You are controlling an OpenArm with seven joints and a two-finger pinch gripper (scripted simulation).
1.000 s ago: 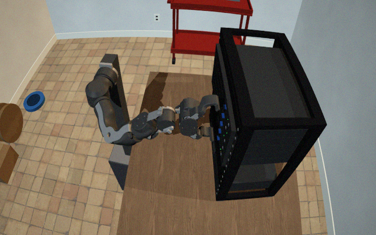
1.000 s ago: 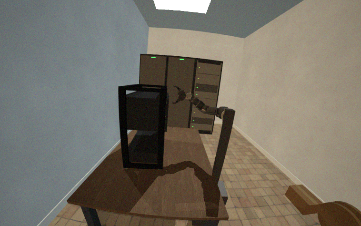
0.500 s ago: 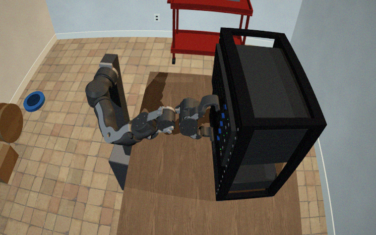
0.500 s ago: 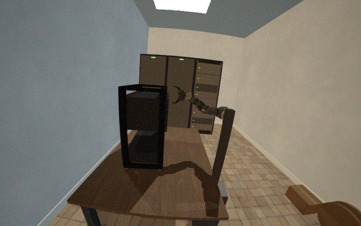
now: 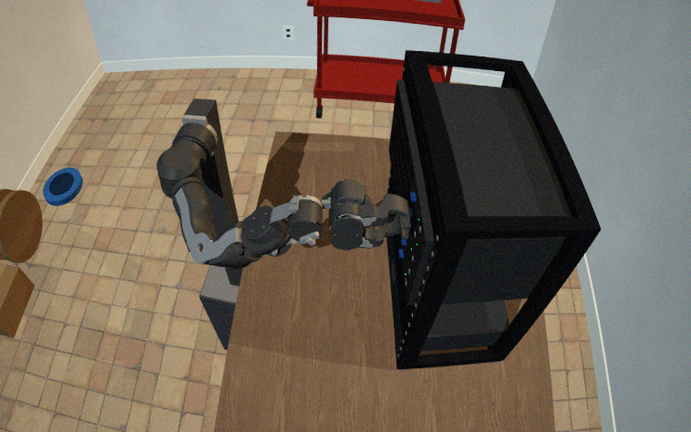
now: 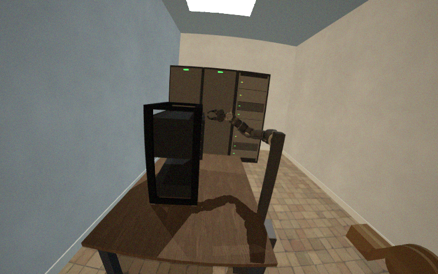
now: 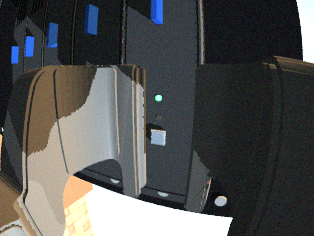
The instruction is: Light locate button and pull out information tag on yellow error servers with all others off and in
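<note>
My hand is 19 cm above the information tag, 7 cm to the right of it and 5 cm short of it. Also, from my hand: grey locate button 19 cm below, 3 cm ahead.
</note>
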